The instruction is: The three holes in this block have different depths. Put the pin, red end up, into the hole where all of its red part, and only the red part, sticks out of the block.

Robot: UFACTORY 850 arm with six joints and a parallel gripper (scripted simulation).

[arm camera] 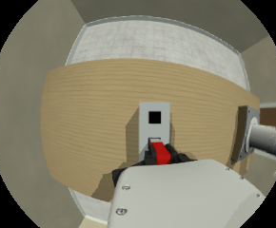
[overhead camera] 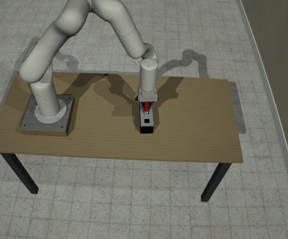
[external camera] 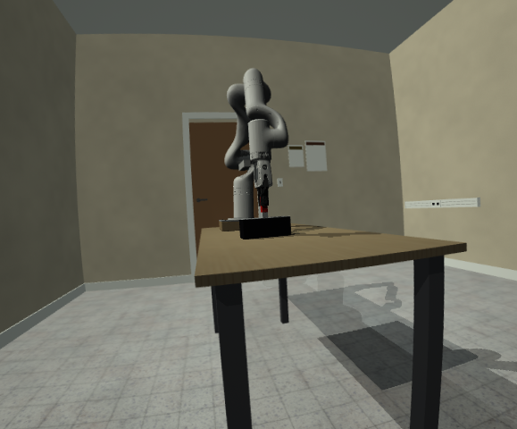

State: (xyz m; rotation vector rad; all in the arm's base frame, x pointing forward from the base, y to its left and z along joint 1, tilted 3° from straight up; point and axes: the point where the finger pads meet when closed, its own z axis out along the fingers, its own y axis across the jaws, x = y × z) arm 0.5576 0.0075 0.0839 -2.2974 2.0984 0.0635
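Now: the pin 10 mm below my hand. From my hand the other things lie so: black block: 100 mm below.
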